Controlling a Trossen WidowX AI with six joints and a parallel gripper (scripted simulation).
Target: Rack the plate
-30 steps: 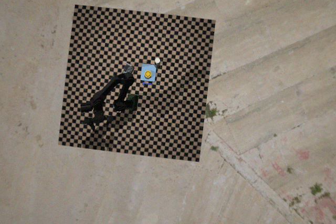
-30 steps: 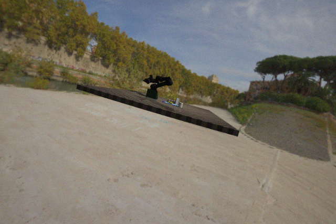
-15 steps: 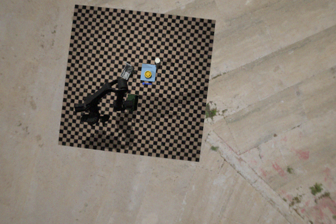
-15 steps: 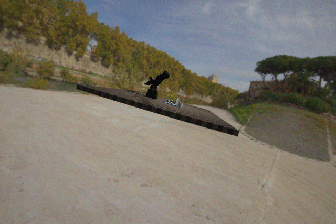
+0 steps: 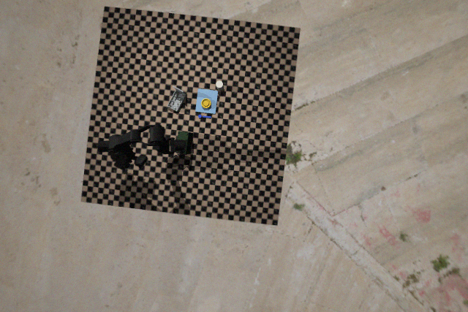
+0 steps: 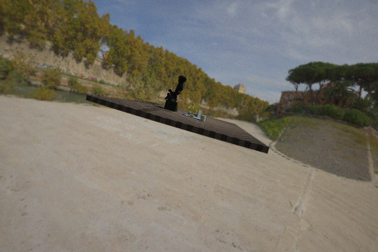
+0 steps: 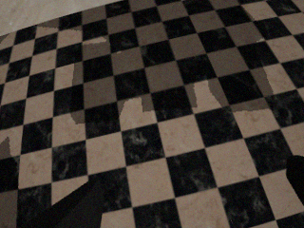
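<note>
Right now the yellow plate is 400 mm to the right of my gripper tip, 400 mm ahead of it and 80 mm below it. The rest, counted from my gripper tip: light blue mat (420 mm ahead, 400 mm to the right, 100 mm below); then grey dish rack (420 mm ahead, 210 mm to the right, 70 mm below); then blue spoon (380 mm to the right, 320 mm ahead, 90 mm below).
</note>
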